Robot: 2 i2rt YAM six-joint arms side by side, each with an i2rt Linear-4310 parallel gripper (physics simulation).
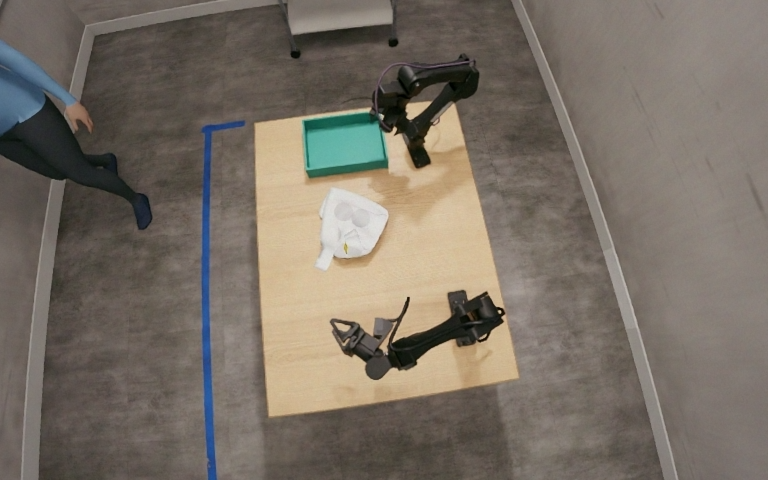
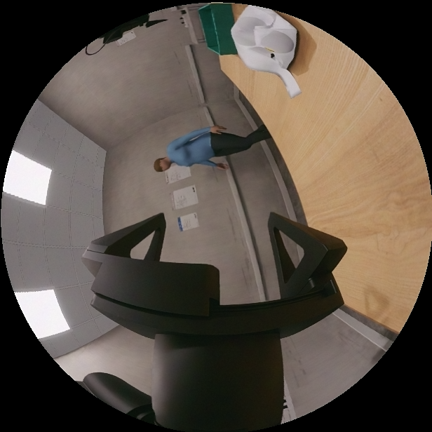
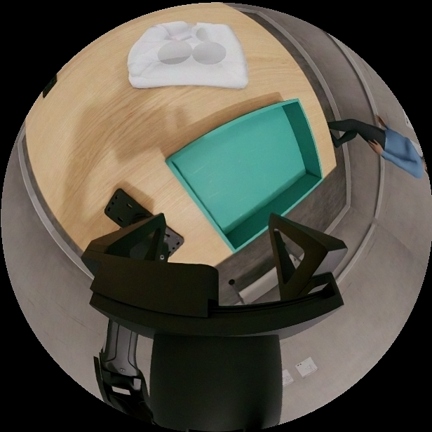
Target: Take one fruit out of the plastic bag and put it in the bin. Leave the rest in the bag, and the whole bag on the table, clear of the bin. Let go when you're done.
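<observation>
A white plastic bag (image 1: 370, 233) (image 2: 255, 60) (image 3: 187, 78) lies on the table (image 1: 300, 362) (image 2: 350, 150), apart from the bin. Two round grey shapes, one of them a fruit-like bulge (image 1: 360, 217) (image 2: 277, 41) (image 3: 209, 53), show through it. A small yellow patch (image 1: 345, 247) (image 2: 271, 50) shows near its handle; what it belongs to is unclear. The green bin (image 1: 348, 168) (image 2: 227, 37) (image 3: 275, 212) is empty. My left gripper (image 1: 334, 329) (image 2: 216, 217) is open and empty, well away from the bag. My right gripper (image 1: 379, 123) (image 3: 216, 218) is open and empty near the bin's right edge.
The right arm's base (image 1: 417, 155) (image 3: 120, 206) stands beside the bin. The left arm's base (image 1: 457, 300) is near the table's right edge. A person (image 1: 53, 135) (image 2: 192, 147) (image 3: 400, 150) stands beyond the blue floor tape (image 1: 206, 254). A white cart (image 1: 339, 16) stands behind the table.
</observation>
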